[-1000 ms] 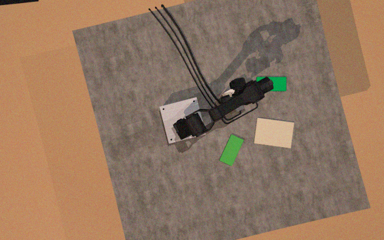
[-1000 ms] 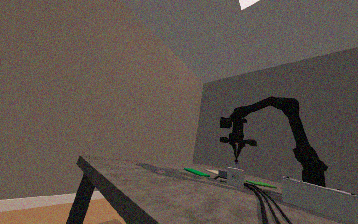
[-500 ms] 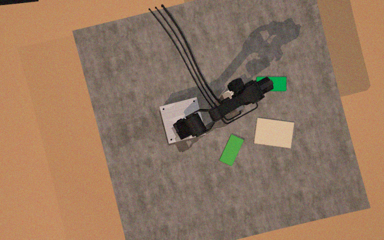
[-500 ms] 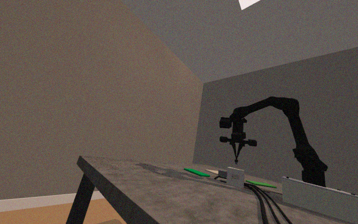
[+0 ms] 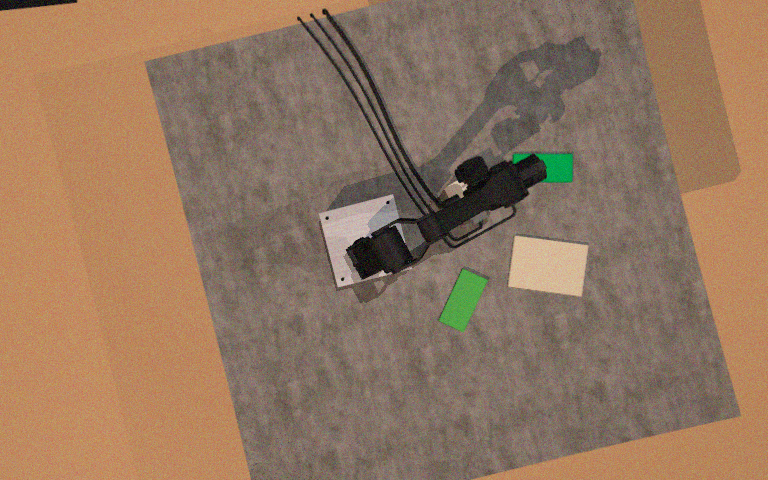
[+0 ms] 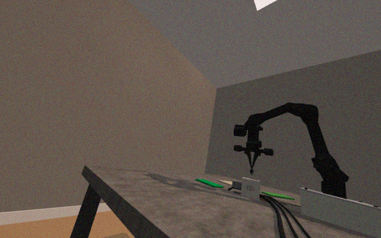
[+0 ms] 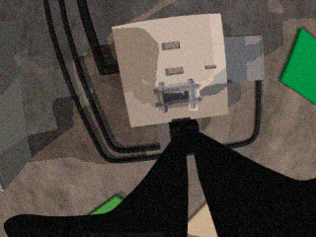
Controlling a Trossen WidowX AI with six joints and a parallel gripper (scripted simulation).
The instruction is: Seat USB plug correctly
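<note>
The black USB plug lies 2 cm below my gripper tip. Also, from my gripper tip: beige card: 19 cm ahead, 20 cm to the right, 13 cm below.
</note>
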